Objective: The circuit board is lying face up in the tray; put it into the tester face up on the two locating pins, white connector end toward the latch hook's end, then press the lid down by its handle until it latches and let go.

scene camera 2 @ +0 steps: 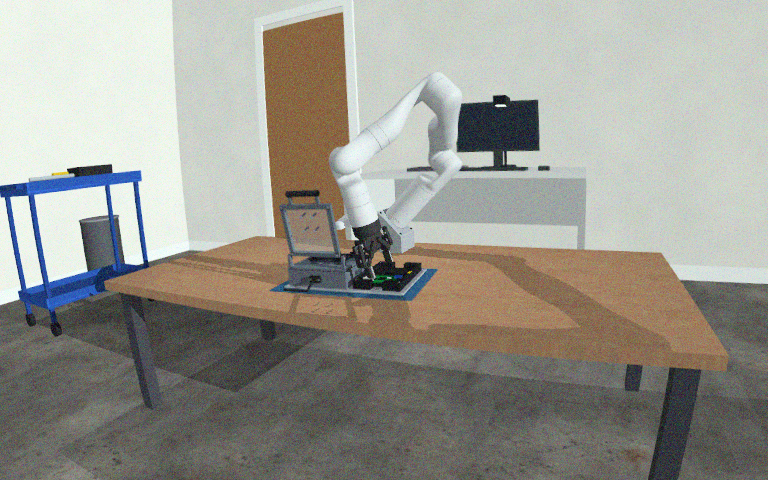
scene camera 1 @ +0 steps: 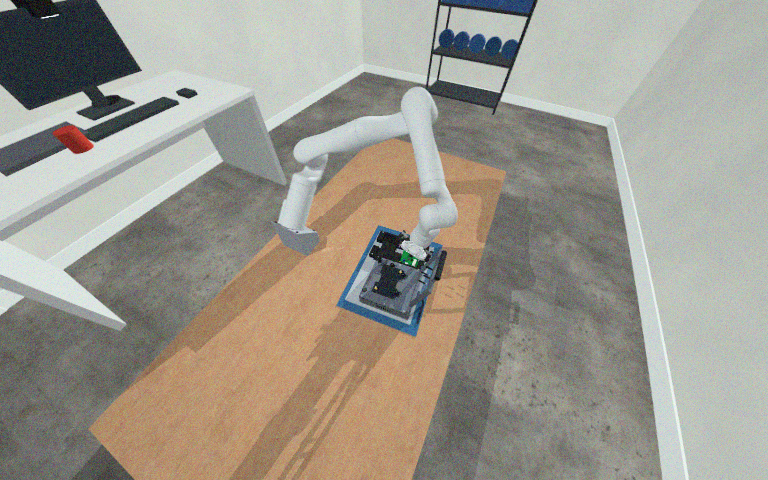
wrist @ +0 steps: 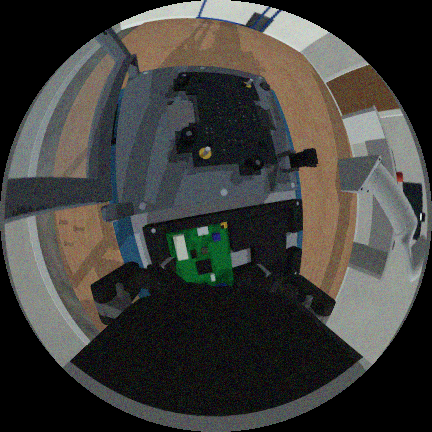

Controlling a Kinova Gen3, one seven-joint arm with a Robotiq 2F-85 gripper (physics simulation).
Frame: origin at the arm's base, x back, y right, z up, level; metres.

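Seen in the pictures: gripper, fingertip midpoint: (scene camera 2: 381, 270) (wrist: 214, 269); arm's base at its link origin: (scene camera 2: 395, 219) (scene camera 1: 292, 226) (wrist: 374, 175).
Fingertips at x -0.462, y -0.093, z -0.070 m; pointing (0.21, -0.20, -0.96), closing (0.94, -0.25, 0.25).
Offsets run from my fingertips to a thing's middle. "pt": to the spot under its first point. Level surfaces: height alone.
The green circuit board {dx -0.009, dy -0.008, dz -0.018 m} (wrist: 201, 255) (scene camera 1: 409, 257) (scene camera 2: 377, 277) lies face up in the black tray {pt dx +0.089, dy +0.021, dz -0.023 m} (wrist: 268, 229) (scene camera 1: 385, 241) (scene camera 2: 402, 272), its white connector on the left in the wrist view. My gripper (wrist: 214, 269) (scene camera 1: 416, 251) (scene camera 2: 373, 264) is open and empty, low over the board, with one finger on each side of it. The grey tester (wrist: 160, 160) (scene camera 1: 374, 294) (scene camera 2: 316, 270) stands beside the tray with its black nest bare. A brass locating pin {dx +0.004, dy +0.113, dz +0.033 m} (wrist: 205, 152) shows in the nest. The lid {dx -0.084, dy +0.164, dz +0.145 m} (scene camera 2: 310, 227) (wrist: 52, 193) stands open and upright, handle {dx -0.112, dy +0.165, dz +0.226 m} (scene camera 2: 302, 194) on top. A black latch hook {dx +0.098, dy +0.103, dz +0.050 m} (wrist: 304, 158) sticks out on the side away from the lid.
Tester and tray sit on a blue mat {dz -0.039 m} (scene camera 1: 351, 302) (scene camera 2: 428, 277) on the wooden table {dz -0.041 m} (scene camera 1: 271, 361) (scene camera 2: 529, 310). The arm's base mount (scene camera 1: 298, 240) (scene camera 2: 397, 234) is bolted just behind the tray. A desk with a monitor (scene camera 2: 496, 125), a blue cart (scene camera 2: 99, 179) and a shelf rack (scene camera 1: 434, 46) stand off the table.
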